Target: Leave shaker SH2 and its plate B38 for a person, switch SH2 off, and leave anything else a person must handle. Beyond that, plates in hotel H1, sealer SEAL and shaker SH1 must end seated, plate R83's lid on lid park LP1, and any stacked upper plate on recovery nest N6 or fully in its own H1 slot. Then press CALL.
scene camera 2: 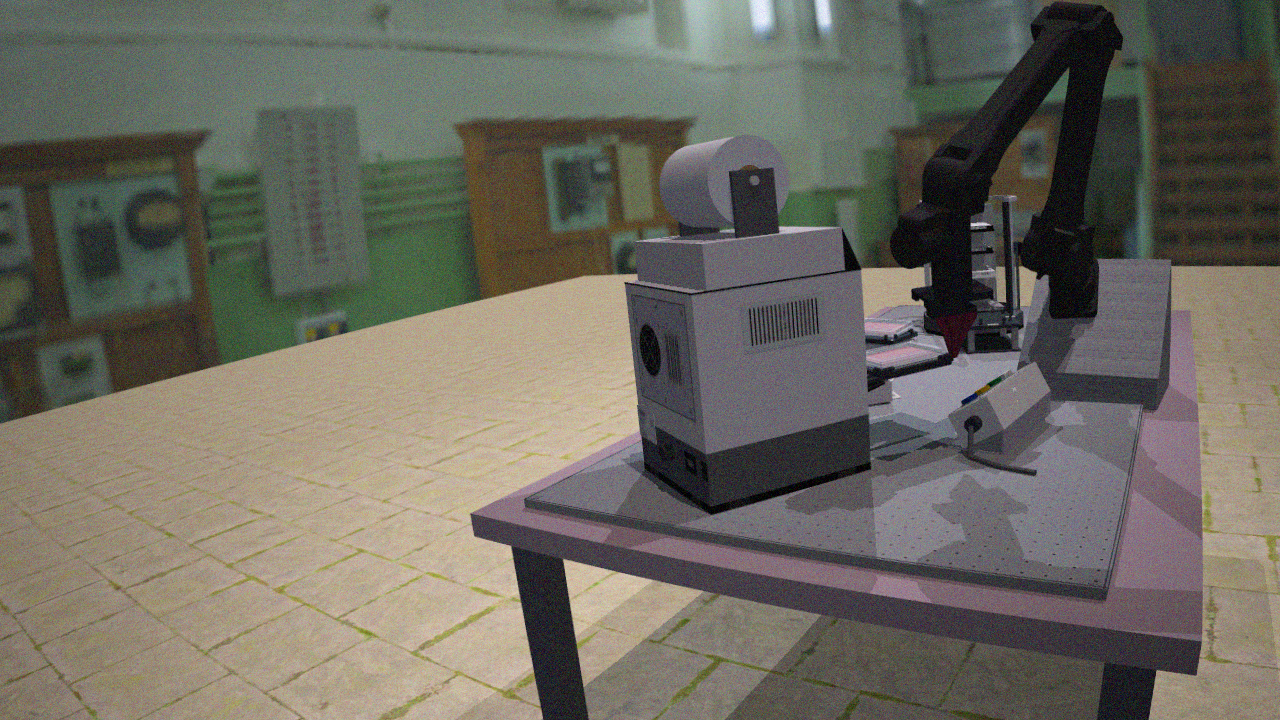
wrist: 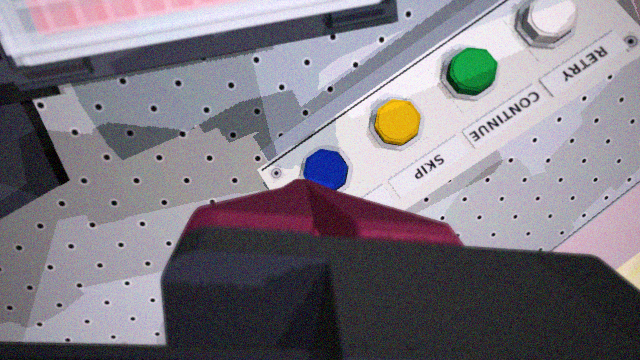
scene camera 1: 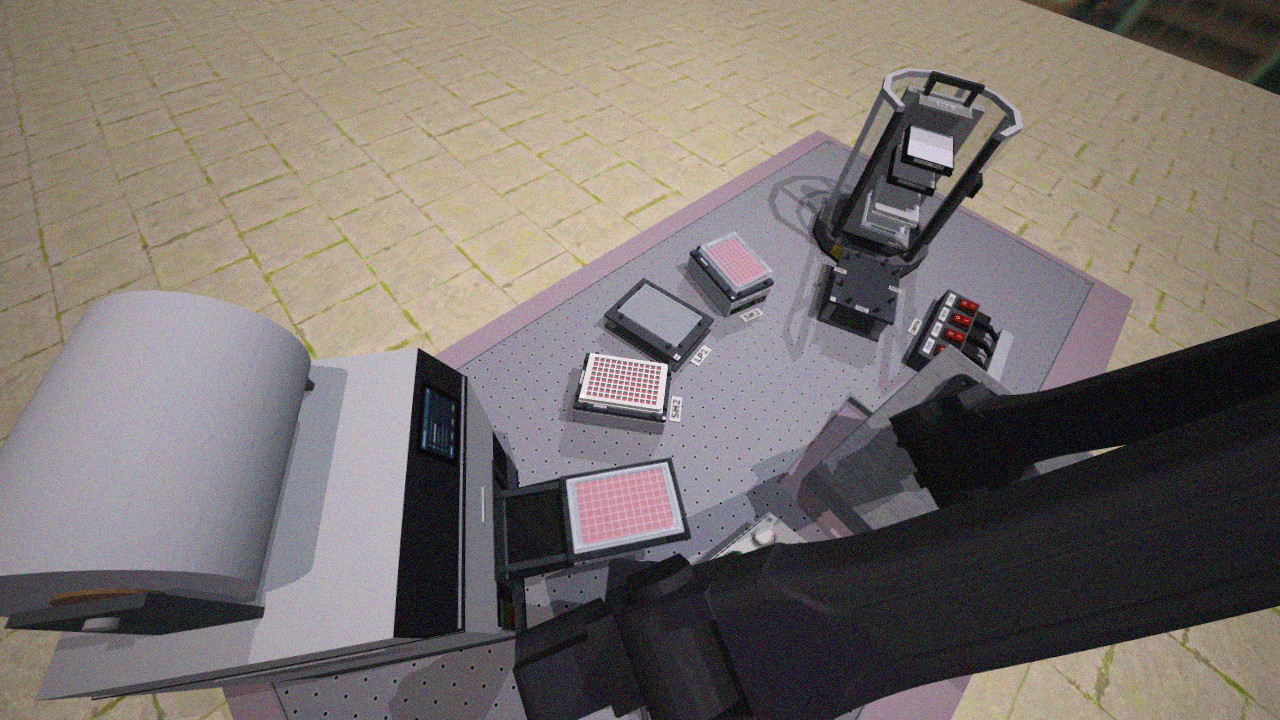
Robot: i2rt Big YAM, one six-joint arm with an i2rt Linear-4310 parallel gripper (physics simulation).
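Seen in the pictures: gripper, between the fingertips: (scene camera 2: 953, 356) (wrist: 300, 194); arm's base, origin of its link: (scene camera 2: 1075, 290) (scene camera 1: 956, 428).
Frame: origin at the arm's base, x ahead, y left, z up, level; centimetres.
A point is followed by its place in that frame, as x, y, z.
Note:
My gripper (scene camera 2: 955, 352) {11.5, 41.2, -3.5} (wrist: 300, 194) {11.5, 41.2, -3.5} is shut and empty; its dark red fingertips are over the edge of the blue button (wrist: 326, 170) {9.5, 40.3, -9.5} on the button box (scene camera 2: 1011, 411) {3.2, 39.7, -11.5} (wrist: 360, 135) {9.4, 37.5, -10.6}. Contact cannot be told; the blue button's label is hidden. An uncovered plate with pink wells (scene camera 1: 623, 382) {36.9, 24.5, -9.9} sits on the block labelled SH2 (scene camera 1: 617, 418) {33.8, 28.2, -12.9}. A pink plate (scene camera 1: 623, 505) {21.5, 37.8, -3.8} (scene camera 2: 905, 356) {19.0, 41.0, -3.8} lies on the tray of the sealer (scene camera 1: 358, 501) {29.7, 55.6, 16.6} (scene camera 2: 778, 358) {26.0, 66.9, 1.4}. Another pink plate (scene camera 1: 733, 260) {43.9, -9.1, -9.3} sits on a block behind LP2. A clear lid (scene camera 1: 662, 319) {43.2, 10.0, -11.9} lies on LP2 (scene camera 1: 682, 354) {35.9, 12.1, -12.7}. Hotel (scene camera 1: 854, 170) {40.0, -37.7, 1.2} holds several plates.
A black nest stand (scene camera 1: 863, 288) {23.7, -24.8, -10.4} stands before the hotel. A box with red switches (scene camera 1: 960, 318) {7.2, -35.0, -11.5} is at the right; switch states are unclear. Yellow SKIP (wrist: 397, 121) {8.9, 35.5, -9.5}, green CONTINUE (wrist: 471, 71) {8.3, 30.7, -9.5} and white RETRY (wrist: 550, 17) {7.8, 25.8, -9.5} buttons line the button box. The arm covers part of scene camera 1.

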